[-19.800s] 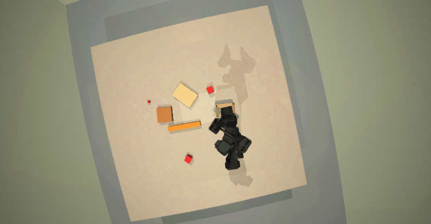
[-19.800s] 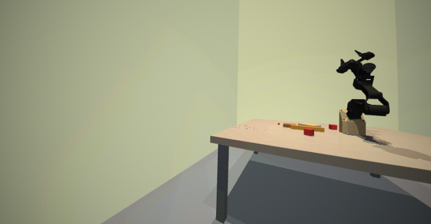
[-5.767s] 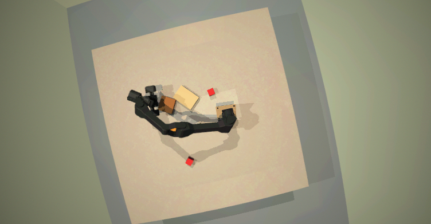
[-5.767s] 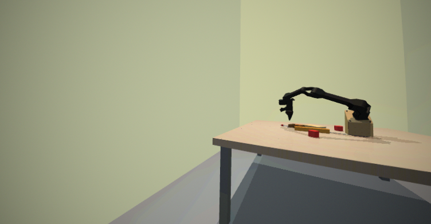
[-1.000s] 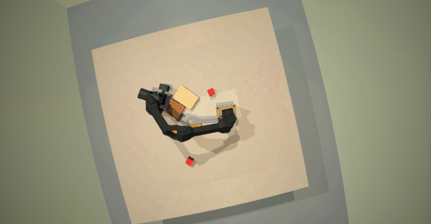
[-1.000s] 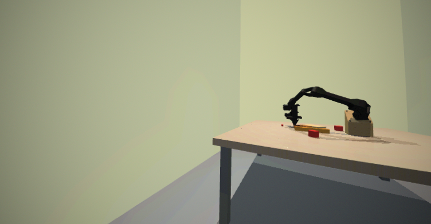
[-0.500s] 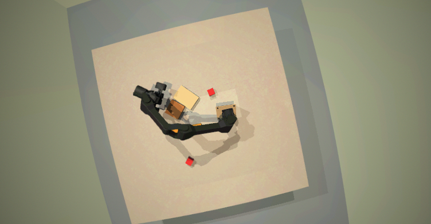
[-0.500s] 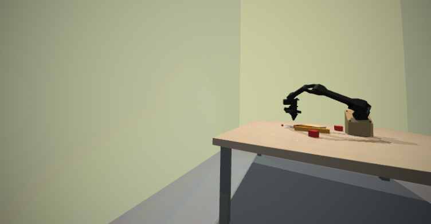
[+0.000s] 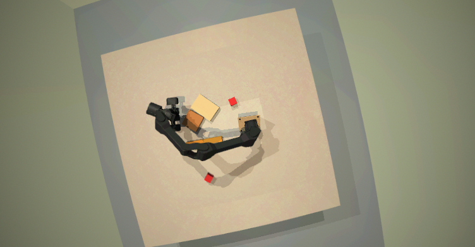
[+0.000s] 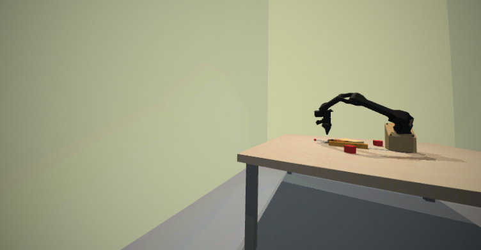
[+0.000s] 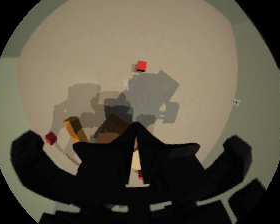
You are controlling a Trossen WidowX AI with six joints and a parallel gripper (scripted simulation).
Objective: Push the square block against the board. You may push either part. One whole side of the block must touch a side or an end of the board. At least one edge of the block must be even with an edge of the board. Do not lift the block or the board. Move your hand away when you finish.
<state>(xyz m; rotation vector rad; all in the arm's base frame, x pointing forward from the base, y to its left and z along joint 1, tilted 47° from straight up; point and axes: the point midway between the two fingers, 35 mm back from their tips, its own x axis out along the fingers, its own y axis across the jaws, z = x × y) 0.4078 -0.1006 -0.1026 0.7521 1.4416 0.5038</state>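
The square orange-brown block is 7 cm behind my gripper tip, 5 cm to the left of it and 5 cm below it. The rest, counted from my gripper tip: pale yellow box 16 cm behind, 5 cm below, 1 cm to the right; tiny red piece 9 cm ahead, 5 cm below, 2 cm to the right; narrow orange board 19 cm to the left, 11 cm behind, 5 cm below.
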